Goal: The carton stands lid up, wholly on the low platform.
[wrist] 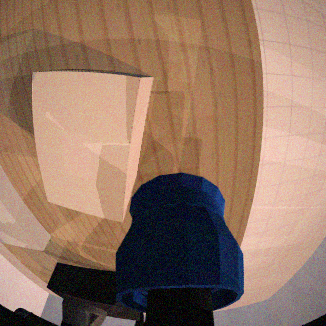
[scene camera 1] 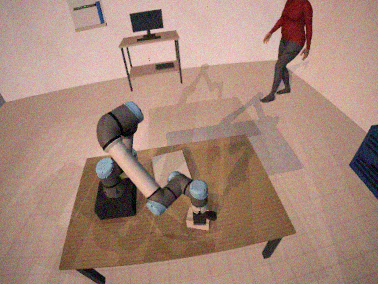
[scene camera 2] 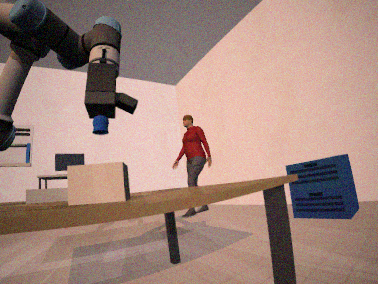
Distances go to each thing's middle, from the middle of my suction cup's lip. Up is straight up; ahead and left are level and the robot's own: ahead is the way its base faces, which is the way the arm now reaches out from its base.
Right now the carton [scene camera 2: 106,182] is 12 cm below my suction cup, 8 cm to the left of it and 1 cm behind it. Also, from my suction cup: low platform [scene camera 1: 163,165] (48 cm to the left, 22 cm behind, 14 cm below).
